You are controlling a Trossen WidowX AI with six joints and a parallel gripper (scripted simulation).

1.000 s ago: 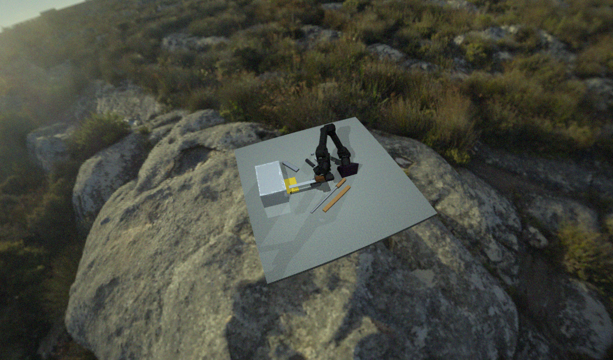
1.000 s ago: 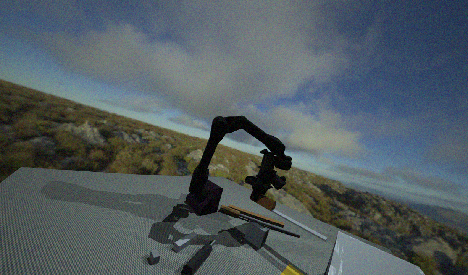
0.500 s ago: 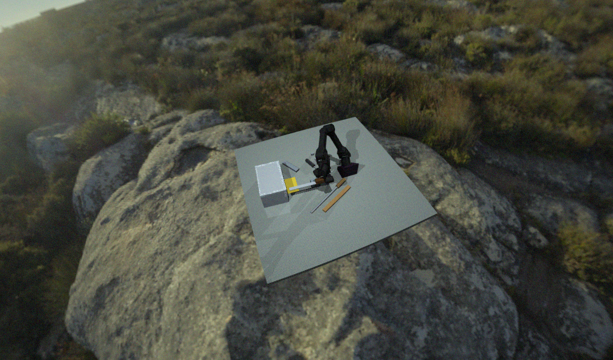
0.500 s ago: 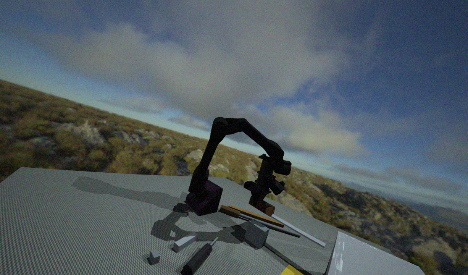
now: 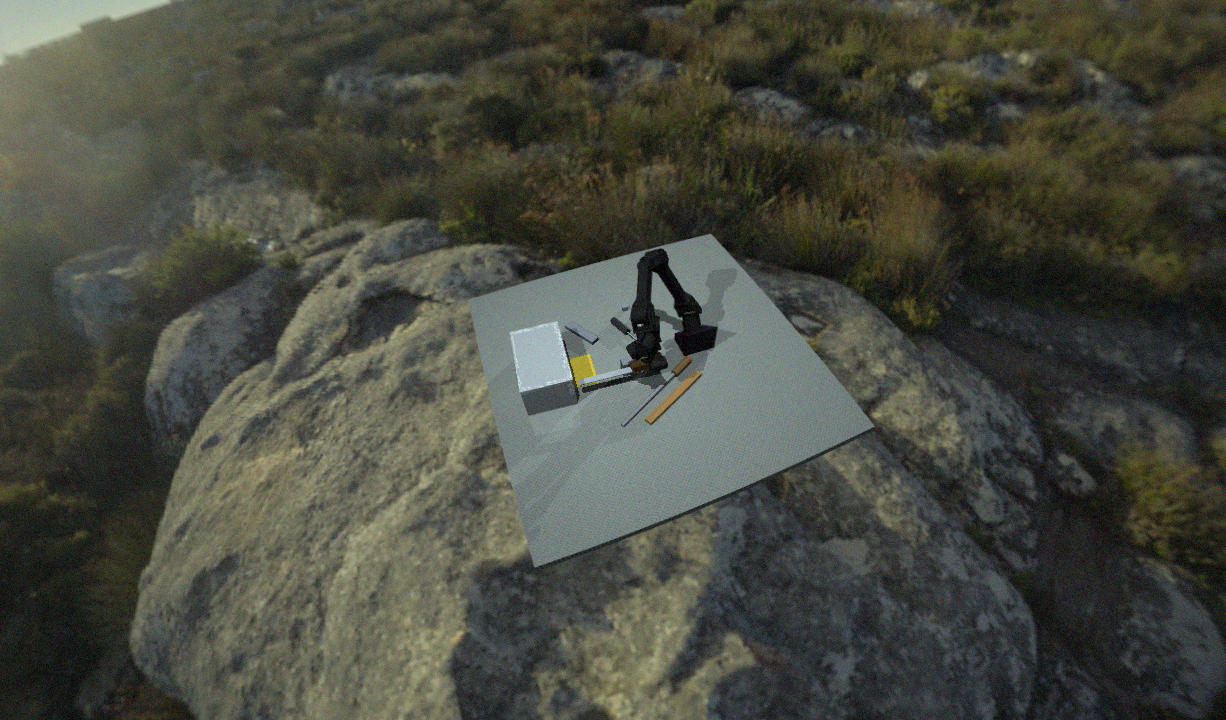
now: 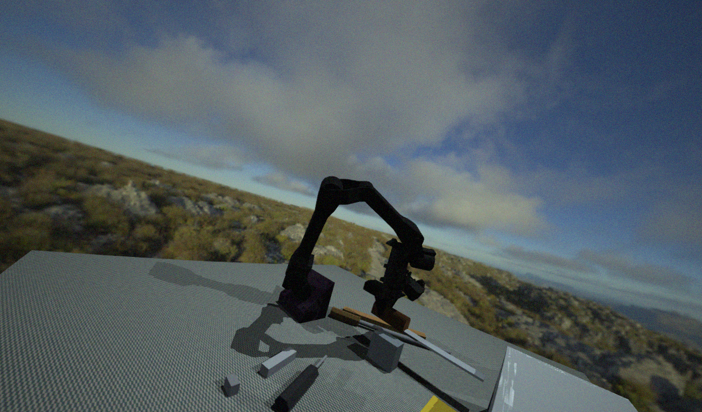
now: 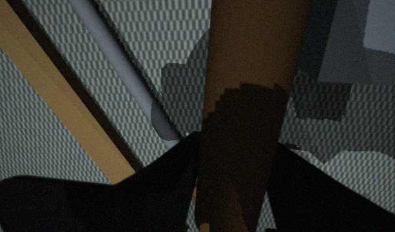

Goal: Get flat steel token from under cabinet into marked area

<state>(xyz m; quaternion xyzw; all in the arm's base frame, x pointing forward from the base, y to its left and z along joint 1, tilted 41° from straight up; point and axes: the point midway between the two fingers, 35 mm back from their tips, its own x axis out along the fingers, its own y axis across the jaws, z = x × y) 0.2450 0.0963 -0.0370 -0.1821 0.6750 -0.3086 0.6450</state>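
My gripper tip is 7 cm to the left of the grey block, 6 cm short of it and 5 cm above it. From my gripper tip the other things lie so: grey bar 29 cm to the right, 8 cm below, 7 cm behind; then small grey cube 39 cm to the right, 8 cm below, 7 cm behind; then wooden stick 12 cm to the left, 8 cm below, 4 cm behind.
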